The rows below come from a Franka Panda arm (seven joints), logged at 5 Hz.
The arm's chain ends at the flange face. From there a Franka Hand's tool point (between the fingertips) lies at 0.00 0.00 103.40 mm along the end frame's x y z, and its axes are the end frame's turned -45 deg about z.
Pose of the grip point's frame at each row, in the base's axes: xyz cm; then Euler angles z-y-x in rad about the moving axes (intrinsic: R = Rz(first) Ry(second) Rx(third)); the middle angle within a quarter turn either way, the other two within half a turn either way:
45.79 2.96 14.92 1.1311 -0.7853 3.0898
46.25 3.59 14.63 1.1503 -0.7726 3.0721
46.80 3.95 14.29 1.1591 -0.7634 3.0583
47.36 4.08 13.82 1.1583 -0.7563 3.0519
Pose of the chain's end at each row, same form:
42.20 -3.42 22.22 0.1516 -0.5537 -2.5504
42.66 -2.69 22.02 0.1693 -0.5571 -2.5711
43.16 -2.23 21.73 0.1767 -0.5602 -2.5866
43.68 -2.02 21.31 0.1768 -0.5601 -2.5966

